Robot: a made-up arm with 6 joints.
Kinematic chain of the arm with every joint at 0, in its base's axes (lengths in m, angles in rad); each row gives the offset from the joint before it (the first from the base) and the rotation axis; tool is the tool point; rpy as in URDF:
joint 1: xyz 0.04 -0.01 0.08 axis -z
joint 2: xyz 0.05 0.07 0 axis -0.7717 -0.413 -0.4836
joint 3: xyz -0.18 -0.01 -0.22 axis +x
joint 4: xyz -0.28 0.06 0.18 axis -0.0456 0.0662 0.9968
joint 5: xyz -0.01 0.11 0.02 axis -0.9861 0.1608 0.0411
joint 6: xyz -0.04 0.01 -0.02 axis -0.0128 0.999 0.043
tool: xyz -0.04 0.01 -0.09 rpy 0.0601 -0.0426 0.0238
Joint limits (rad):
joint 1: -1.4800..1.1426
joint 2: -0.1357..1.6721
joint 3: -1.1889..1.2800
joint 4: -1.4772..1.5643
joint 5: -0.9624..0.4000
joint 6: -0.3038..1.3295
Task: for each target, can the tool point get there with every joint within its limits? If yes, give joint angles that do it. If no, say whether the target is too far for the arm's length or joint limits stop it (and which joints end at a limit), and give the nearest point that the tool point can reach.
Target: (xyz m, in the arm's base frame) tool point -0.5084 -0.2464 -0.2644
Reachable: yes | joints -0.9850 0.3020 -0.7836 0.1071 -0.0044 1.1296
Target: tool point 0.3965 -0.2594 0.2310
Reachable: no: joint limits stop it (at a limit: joint 1, joint 2, joint 3, joint 4, joint 5, joint 6) | nearest point 0.1198 -0.3105 0.1327 | short by 0.298 m
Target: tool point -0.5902 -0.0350 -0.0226
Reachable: yes | joints -0.5228 0.0395 -0.1310 0.0944 -0.6638 0.8903
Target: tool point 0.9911 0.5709 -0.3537
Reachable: no: too far | nearest point 0.2704 0.4052 -0.2656 | short by 0.745 m
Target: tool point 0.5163 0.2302 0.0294
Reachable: no: joint limits stop it (at a limit: joint 1, joint 5) | nearest point 0.2432 0.3054 -0.0830 | short by 0.305 m
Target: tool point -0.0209 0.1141 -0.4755
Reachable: yes | joints -0.0112 1.5330 0.0650 -0.1036 -0.6501 -0.1204
